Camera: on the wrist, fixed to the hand. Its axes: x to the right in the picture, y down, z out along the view.
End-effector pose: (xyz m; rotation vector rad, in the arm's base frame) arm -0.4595 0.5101 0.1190 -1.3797 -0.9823 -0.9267
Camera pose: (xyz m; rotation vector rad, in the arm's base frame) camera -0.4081 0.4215 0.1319 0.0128 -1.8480 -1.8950
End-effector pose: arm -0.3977 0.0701 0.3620 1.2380 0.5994 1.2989
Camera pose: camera -0.4880 0.1159 0.3823 0.4244 1.5428 0.0302
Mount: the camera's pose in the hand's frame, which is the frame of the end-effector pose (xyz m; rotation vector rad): 0.0258 0.0442 -0.0897 0.2753 0.2833 -1.5590
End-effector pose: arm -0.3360 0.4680 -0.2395 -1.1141 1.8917 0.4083
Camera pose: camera -0.4247 0.4204 -0.2166 -2.0685 0.7439 -0.8771
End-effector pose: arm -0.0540 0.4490 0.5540 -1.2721 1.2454 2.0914
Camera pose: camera -0.0528 0.3473 0.5362 -1.5768 0.2454 0.6083
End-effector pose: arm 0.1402 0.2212 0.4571 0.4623 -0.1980 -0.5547
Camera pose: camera 0.2092 0.2733 0.4006 0.9267 0.4350 -1.9791
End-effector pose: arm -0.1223 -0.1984 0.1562 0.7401 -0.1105 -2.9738
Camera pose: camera -0.1004 -0.2493 0.0691 -0.7197 -0.0645 1.4920
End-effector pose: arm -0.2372 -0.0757 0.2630 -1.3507 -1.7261 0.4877
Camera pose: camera -0.1395 -0.0549 0.2894 0.3167 -1.8143 -0.3490
